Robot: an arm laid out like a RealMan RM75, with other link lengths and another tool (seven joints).
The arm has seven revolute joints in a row. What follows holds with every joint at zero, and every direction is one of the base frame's. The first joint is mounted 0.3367 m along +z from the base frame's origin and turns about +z. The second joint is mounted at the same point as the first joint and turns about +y. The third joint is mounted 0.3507 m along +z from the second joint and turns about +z. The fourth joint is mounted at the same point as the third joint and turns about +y. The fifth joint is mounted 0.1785 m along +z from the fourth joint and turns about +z. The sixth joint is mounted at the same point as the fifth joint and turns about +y. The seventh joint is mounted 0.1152 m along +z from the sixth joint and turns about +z. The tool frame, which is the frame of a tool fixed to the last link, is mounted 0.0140 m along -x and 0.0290 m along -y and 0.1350 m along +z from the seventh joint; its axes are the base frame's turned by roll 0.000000, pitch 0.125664 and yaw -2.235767 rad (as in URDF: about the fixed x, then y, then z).
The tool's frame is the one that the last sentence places.
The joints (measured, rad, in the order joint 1, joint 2, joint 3, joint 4, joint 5, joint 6, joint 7), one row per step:
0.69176 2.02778 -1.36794 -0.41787 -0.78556 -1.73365 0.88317
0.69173 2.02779 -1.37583 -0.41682 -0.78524 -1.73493 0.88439
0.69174 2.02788 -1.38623 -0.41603 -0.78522 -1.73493 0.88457
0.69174 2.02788 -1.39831 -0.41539 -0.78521 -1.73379 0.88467
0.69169 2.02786 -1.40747 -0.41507 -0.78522 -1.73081 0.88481
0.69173 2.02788 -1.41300 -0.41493 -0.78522 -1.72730 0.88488
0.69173 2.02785 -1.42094 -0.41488 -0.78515 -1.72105 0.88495
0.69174 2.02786 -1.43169 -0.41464 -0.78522 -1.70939 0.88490
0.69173 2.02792 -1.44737 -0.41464 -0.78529 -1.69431 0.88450
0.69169 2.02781 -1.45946 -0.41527 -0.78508 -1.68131 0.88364
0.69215 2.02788 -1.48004 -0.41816 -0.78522 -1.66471 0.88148
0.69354 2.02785 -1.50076 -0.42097 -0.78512 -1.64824 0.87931
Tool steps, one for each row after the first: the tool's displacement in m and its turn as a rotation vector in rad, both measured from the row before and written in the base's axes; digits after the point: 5 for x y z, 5 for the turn. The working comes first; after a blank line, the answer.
Tool pose at each row, in the base's axes (x y z in m, rotation vector in rad; the steps are taken from these numbers as rounded here):
0.07679 0.41109 0.06312 -0.73153 -1.64864 0.28643
0.07672 0.40973 0.06126 -0.73537 -1.65308 0.29360
0.07663 0.40816 0.05866 -0.73961 -1.65996 0.30097
0.07661 0.40654 0.05561 -0.74483 -1.66824 0.30837
0.07676 0.40574 0.05312 -0.75002 -1.67475 0.31197
0.07695 0.40562 0.05144 -0.75409 -1.67887 0.31256
0.07733 0.40570 0.04898 -0.76048 -1.68492 0.31214
0.07816 0.40646 0.04526 -0.77115 -1.69359 0.30835
0.07921 0.40704 0.04007 -0.78471 -1.70627 0.30451
0.08009 0.40774 0.03612 -0.79459 -1.71645 0.29976
0.08056 0.40742 0.02999 -0.80488 -1.73449 0.29793
0.08077 0.40709 0.02393 -0.81404 -1.75302 0.29666

-0.00007 -0.00136 -0.00186 -0.00725 -0.00363 0.00313
-0.00009 -0.00157 -0.00260 -0.00776 -0.00595 0.00384
-0.00002 -0.00162 -0.00305 -0.00845 -0.00751 0.00376
0.00015 -0.00080 -0.00249 -0.00583 -0.00668 0.00113
0.00019 -0.00012 -0.00168 -0.00305 -0.00481 -0.00064
0.00038 0.00008 -0.00246 -0.00388 -0.00745 -0.00185
0.00083 0.00076 -0.00372 -0.00436 -0.01179 -0.00518
0.00105 0.00058 -0.00519 -0.00631 -0.01629 -0.00545
0.00088 0.00070 -0.00395 -0.00340 -0.01314 -0.00459
0.00047 -0.00032 -0.00613 -0.00620 -0.01970 -0.00050
0.00021 -0.00033 -0.00606 -0.00598 -0.01968 0.00065

